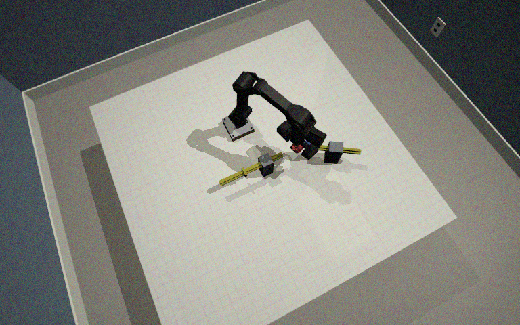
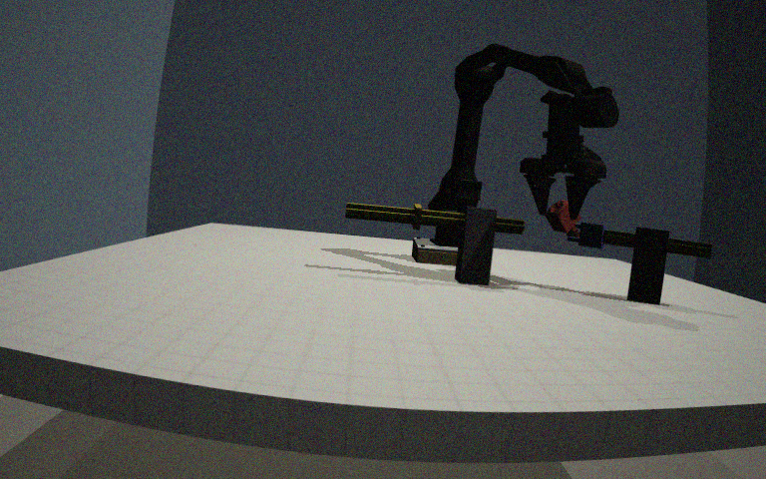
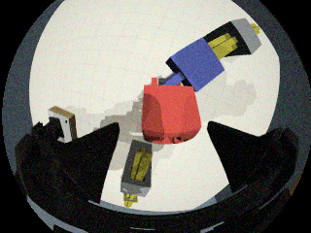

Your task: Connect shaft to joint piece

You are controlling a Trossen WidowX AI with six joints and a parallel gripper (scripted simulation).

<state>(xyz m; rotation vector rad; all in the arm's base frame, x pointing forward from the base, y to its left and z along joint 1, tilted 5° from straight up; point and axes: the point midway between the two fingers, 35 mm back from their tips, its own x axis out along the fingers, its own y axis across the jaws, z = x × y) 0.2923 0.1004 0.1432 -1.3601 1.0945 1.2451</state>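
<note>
My gripper tip is now 10 mm to the right of the red joint piece.
</note>
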